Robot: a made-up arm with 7 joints.
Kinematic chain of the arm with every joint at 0, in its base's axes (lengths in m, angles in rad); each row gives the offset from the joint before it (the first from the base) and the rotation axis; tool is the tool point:
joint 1: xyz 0 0.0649 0 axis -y
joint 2: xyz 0 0.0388 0 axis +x
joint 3: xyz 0 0 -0.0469 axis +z
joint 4: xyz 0 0 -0.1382 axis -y
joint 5: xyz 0 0 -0.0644 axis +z
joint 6: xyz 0 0 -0.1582 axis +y
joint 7: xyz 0 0 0 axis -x
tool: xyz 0 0 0
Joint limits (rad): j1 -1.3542..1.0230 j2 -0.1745..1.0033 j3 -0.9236..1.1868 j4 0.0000..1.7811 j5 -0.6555..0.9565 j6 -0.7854..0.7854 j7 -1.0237..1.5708
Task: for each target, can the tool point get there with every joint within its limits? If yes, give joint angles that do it. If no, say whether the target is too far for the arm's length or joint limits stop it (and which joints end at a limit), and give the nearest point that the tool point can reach.
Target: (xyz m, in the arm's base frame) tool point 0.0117 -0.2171 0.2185
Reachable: no: joint limits stop it (at a limit: joint 1, joint 2, joint 3, joint 4) | nearest point 0.1592 -0.0914 0.0567 | short by 0.252 m
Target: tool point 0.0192 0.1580 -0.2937
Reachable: yes | joints -0.6593 0.7279 -0.4979 1.5008 0.4461 -0.4889 -0.1630
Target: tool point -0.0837 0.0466 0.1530
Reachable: no: joint limits stop it (at a limit: joint 1, joint 2, joint 4) | nearest point 0.0229 0.3076 0.1566 | short by 0.282 m
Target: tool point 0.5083 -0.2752 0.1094
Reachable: no: too far | nearest point 0.3023 -0.0727 -0.0099 | short by 0.313 m
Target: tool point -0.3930 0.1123 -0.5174
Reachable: no: too far | nearest point -0.2466 0.1091 -0.3246 | short by 0.242 m
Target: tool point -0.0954 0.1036 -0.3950
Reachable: yes | joints -0.3012 -0.0597 0.7469 0.1603 0.3719 0.6286 0.5778
